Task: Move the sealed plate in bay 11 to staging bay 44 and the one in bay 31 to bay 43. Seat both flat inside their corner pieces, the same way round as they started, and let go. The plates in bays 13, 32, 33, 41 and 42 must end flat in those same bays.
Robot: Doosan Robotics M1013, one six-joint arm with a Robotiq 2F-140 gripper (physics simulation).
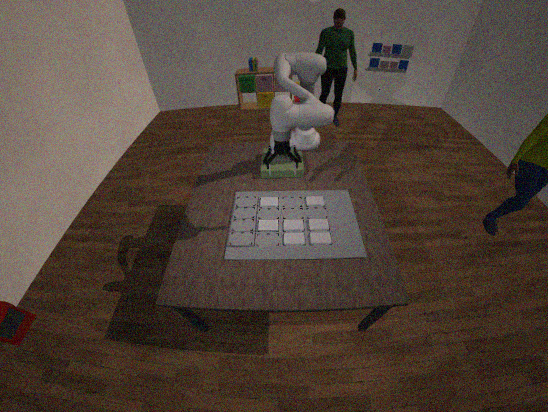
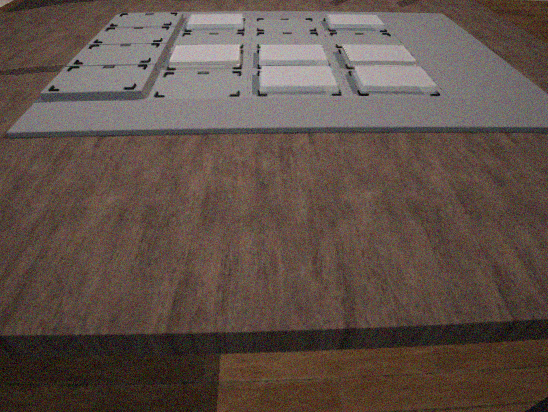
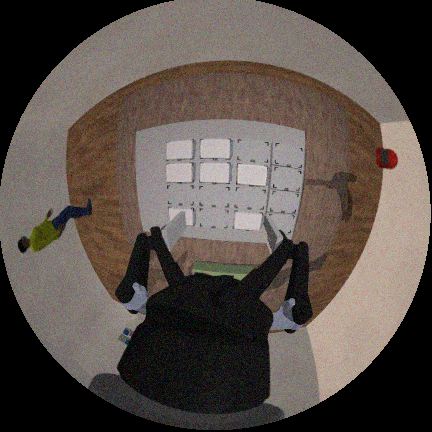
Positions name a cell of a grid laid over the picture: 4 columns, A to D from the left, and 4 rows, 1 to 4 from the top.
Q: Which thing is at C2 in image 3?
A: A staging bay 44.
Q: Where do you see a bay 43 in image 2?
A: At B1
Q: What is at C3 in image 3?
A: My gripper.
